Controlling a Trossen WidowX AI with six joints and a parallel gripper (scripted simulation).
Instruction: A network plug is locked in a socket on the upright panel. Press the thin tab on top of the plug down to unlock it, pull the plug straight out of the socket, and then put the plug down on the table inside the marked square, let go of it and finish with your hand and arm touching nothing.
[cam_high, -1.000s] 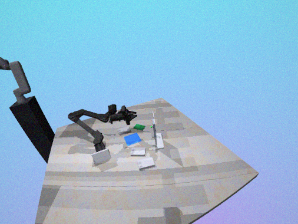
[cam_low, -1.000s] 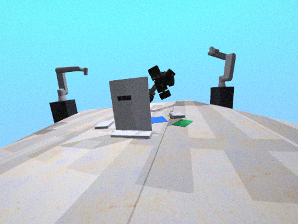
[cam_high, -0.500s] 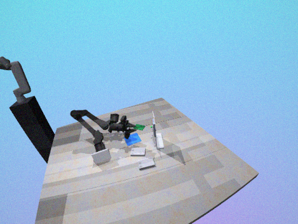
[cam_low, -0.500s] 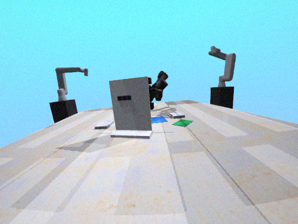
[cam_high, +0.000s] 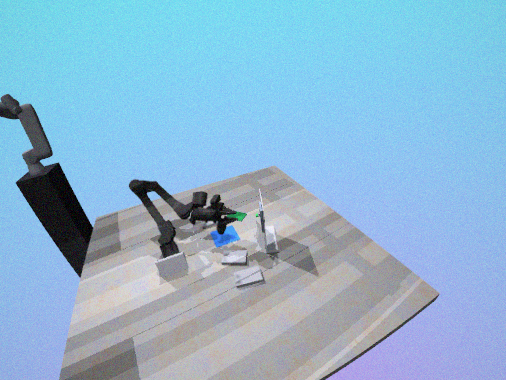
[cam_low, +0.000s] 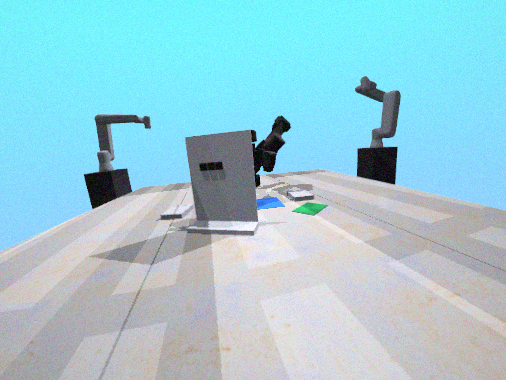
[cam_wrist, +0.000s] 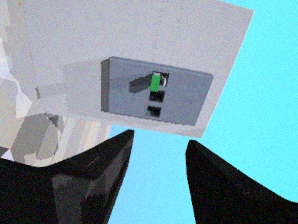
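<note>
Right now my gripper tip is 110 mm short of the white upright panel, 50 mm to the left of it and 50 mm above it. The rest, counted from my gripper tip: blue marked square 160 mm below, 80 mm to the left, 60 mm behind; green patch 210 mm to the left, 160 mm below, 40 mm ahead.
</note>
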